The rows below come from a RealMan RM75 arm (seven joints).
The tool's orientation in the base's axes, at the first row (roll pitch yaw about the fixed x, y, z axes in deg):
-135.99 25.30 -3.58
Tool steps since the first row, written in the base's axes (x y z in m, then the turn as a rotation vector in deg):
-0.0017 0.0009 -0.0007 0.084 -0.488 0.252
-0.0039 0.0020 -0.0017 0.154 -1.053 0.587
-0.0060 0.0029 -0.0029 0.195 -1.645 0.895
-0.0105 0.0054 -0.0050 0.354 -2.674 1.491
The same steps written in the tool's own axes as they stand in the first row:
-0.0013 0.0004 0.0015 -0.004 0.154 -0.534
-0.0029 0.0010 0.0036 -0.052 0.315 -1.173
-0.0043 0.0018 0.0055 -0.114 0.522 -1.806
-0.0076 0.0029 0.0099 -0.167 0.812 -2.968

